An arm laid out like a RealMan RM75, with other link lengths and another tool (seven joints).
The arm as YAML. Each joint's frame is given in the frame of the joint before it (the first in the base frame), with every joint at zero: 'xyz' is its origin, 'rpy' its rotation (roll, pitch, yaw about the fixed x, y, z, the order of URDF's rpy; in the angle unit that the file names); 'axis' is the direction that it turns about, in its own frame. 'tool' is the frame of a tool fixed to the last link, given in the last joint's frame.
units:
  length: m
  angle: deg
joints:
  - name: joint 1
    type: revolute
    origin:
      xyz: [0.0, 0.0, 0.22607]
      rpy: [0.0, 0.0, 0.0]
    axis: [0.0, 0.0, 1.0]
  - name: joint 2
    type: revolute
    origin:
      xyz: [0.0, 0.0, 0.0]
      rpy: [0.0, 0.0, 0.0]
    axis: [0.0, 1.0, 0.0]
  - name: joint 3
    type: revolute
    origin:
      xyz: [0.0, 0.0, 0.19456]
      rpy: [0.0, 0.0, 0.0]
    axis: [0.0, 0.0, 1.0]
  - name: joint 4
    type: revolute
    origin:
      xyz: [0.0, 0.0, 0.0]
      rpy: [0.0, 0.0, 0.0]
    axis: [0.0, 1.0, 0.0]
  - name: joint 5
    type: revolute
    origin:
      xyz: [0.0, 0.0, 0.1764]
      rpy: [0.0, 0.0, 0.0]
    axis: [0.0, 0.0, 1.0]
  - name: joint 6
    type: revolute
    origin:
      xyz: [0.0, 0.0, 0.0]
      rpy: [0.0, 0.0, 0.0]
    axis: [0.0, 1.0, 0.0]
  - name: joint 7
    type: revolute
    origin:
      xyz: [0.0, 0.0, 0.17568]
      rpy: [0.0, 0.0, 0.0]
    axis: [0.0, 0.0, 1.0]
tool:
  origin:
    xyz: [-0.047, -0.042, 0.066]
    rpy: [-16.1, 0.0, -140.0]
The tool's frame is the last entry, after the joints.
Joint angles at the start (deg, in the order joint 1, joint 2, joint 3, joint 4, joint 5, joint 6, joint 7): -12.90, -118.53, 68.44, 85.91, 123.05, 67.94, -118.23
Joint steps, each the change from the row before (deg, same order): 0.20, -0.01, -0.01, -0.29, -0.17, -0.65, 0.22; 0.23, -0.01, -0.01, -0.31, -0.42, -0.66, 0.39; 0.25, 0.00, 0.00, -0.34, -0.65, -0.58, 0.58; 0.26, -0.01, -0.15, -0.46, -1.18, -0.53, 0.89; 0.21, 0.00, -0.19, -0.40, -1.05, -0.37, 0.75; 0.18, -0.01, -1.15, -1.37, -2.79, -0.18, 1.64; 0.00, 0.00, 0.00, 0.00, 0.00, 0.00, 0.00; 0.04, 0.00, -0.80, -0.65, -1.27, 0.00, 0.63; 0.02, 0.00, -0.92, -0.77, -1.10, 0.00, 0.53
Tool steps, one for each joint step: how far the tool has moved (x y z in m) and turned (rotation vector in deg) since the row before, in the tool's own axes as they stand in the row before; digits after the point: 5 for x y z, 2 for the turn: 0.00200, 0.00077, 0.00013, -0.47, 0.22, -0.18; 0.00133, 0.00081, 0.00033, -0.51, 0.02, -0.21; 0.00066, 0.00052, 0.00045, -0.46, -0.18, -0.19; -0.00042, 0.00074, 0.00073, -0.58, -0.53, -0.40; -0.00034, 0.00067, 0.00047, -0.49, -0.45, -0.40; -0.00080, 0.00114, 0.00067, -1.01, -1.16, -1.71; 0.00000, 0.00000, 0.00000, 0.00, 0.00, 0.00; 0.00026, 0.00151, -0.00016, -0.65, -0.41, -0.98; 0.00151, 0.00152, -0.00055, -0.67, -0.18, -1.08
